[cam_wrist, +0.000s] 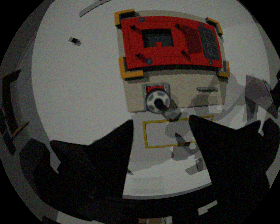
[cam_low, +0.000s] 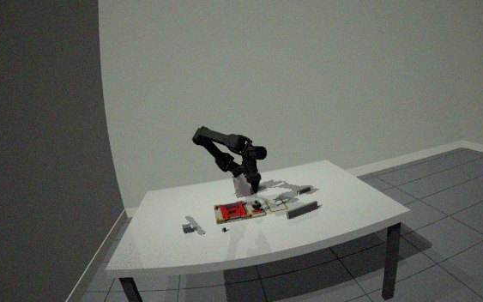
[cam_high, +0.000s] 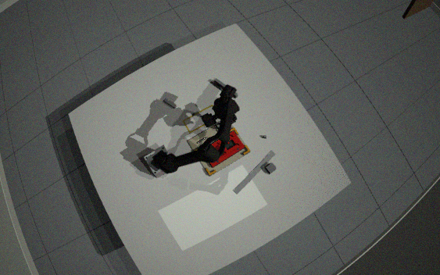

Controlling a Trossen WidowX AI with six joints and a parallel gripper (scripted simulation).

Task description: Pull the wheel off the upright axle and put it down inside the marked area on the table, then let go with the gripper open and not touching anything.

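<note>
Right now my gripper tip is 7 cm above the wheel.
</note>
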